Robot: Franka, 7 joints.
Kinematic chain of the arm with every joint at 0, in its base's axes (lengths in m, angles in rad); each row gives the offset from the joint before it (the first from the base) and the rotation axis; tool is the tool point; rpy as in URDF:
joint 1: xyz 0 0 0.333 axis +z
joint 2: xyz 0 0 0 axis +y
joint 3: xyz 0 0 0.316 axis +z
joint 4: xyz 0.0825 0 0 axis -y
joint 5: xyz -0.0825 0 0.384 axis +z
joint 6: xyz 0 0 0 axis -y
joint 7: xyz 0.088 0 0 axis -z
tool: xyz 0 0 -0.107 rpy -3.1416 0 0
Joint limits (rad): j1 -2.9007..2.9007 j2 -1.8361..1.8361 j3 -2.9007..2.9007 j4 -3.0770..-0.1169 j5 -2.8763..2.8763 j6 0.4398..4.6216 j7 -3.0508..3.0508
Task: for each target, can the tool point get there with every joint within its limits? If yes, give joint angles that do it. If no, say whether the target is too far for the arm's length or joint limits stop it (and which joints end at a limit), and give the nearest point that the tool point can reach.
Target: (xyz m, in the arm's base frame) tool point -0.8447 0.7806 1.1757
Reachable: no: too far | nearest point -0.5082 0.4697 0.8400 | short by 0.568 m
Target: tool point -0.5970 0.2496 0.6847
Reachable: yes | joints 0.4848 -0.5813 1.7213 -1.1616 -2.3083 3.2683 -2.5175
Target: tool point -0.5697 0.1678 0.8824
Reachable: yes | joints -1.0690 -0.5899 -1.8876 -0.9054 -1.4677 3.1488 -2.0746
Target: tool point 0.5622 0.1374 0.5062
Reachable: yes | joints 1.6494 -0.1507 -1.2933 -2.0634 1.2621 2.7870 -2.2037
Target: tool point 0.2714 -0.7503 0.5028
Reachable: yes | joints -1.0605 1.1109 -0.1620 -0.5858 0.9861 3.4357 -0.0533
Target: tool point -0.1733 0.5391 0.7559
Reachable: yes | joints 1.1467 1.3500 2.0781 -1.1483 -2.2583 3.5596 -1.4529
